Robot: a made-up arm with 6 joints. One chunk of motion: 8 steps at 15 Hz.
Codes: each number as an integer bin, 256 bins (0 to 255) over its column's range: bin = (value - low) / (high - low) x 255, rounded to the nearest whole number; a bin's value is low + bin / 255 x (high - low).
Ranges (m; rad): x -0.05..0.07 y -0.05..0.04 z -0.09..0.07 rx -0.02..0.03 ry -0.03..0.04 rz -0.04..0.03
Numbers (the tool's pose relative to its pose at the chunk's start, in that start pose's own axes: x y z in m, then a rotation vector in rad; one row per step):
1: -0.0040 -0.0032 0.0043 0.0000 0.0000 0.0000
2: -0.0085 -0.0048 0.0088 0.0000 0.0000 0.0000
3: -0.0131 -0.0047 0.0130 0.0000 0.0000 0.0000
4: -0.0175 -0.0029 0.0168 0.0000 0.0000 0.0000
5: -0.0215 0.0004 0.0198 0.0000 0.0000 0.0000
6: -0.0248 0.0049 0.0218 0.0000 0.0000 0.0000
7: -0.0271 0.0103 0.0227 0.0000 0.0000 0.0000
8: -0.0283 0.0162 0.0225 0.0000 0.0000 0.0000
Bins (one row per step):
1: 98 133 150 102 109 146
2: 88 128 157 102 109 146
3: 78 128 164 102 109 146
4: 69 133 170 102 109 146
5: 61 143 175 102 109 146
6: 54 156 178 102 109 146
7: 49 171 180 102 109 146
8: 46 188 179 102 109 146

